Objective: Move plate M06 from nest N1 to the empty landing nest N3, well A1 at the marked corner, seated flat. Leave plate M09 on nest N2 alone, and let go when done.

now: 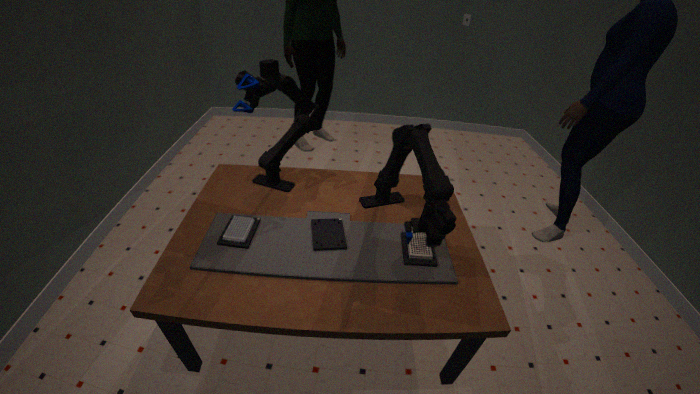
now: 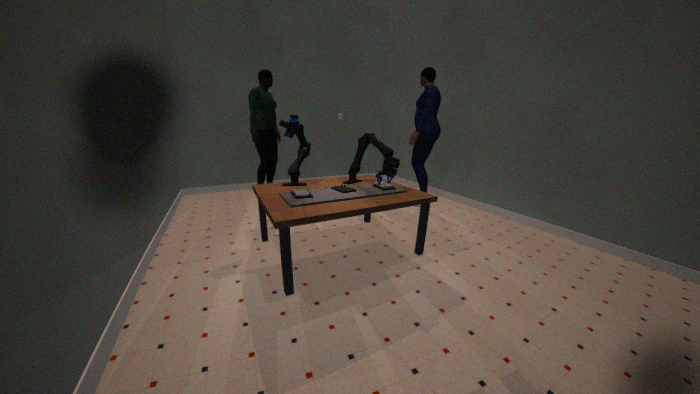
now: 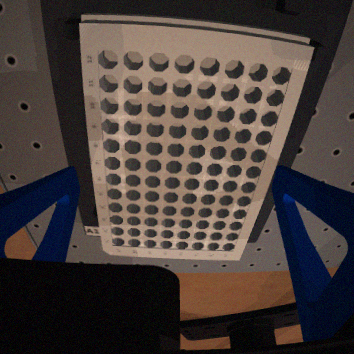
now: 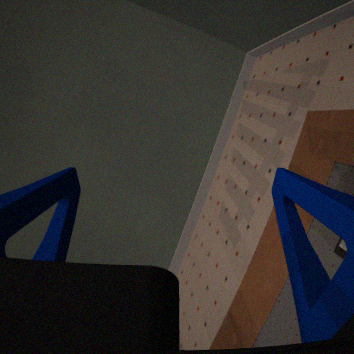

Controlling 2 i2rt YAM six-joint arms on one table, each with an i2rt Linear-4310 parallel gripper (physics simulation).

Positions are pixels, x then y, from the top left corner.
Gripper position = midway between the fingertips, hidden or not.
Labels:
My left gripper (image 3: 175, 176) is open and holds nothing. Also in view: a white well plate (image 3: 186, 118). My right gripper (image 1: 235, 99) is open and holds nothing.

